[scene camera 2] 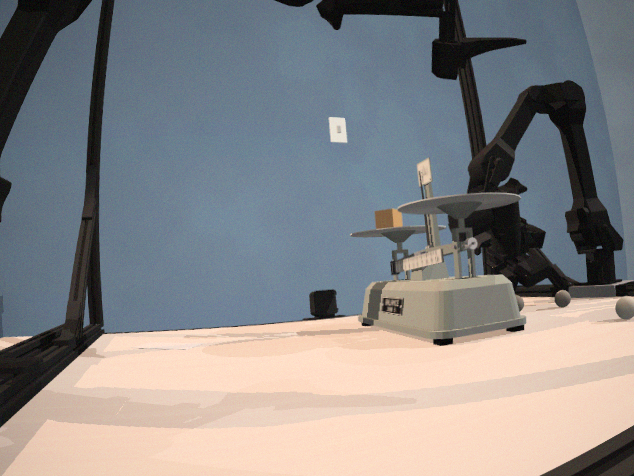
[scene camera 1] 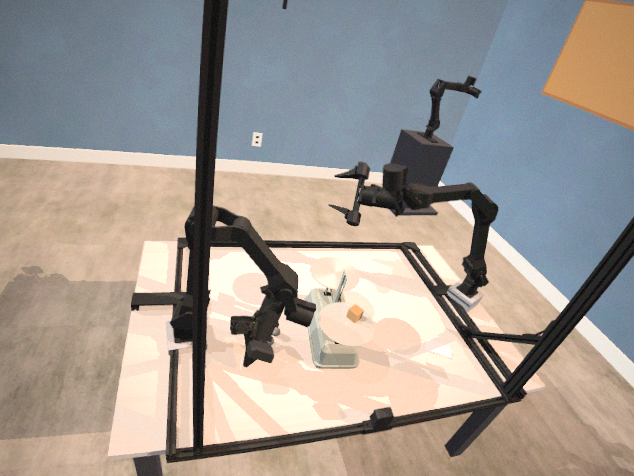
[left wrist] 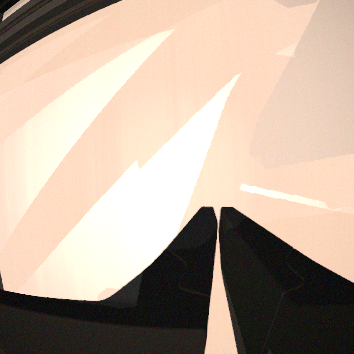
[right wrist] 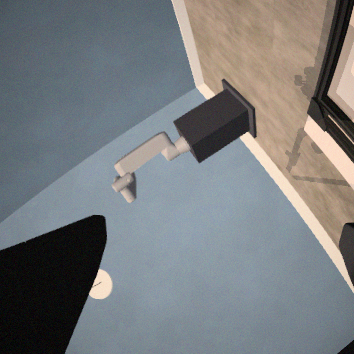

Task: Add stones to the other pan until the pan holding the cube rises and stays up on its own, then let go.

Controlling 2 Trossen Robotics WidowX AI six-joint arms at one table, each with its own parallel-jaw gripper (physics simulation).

My left gripper is shut and holds nothing. Also in view: a grey-green balance scale. My right gripper is open and holds nothing.
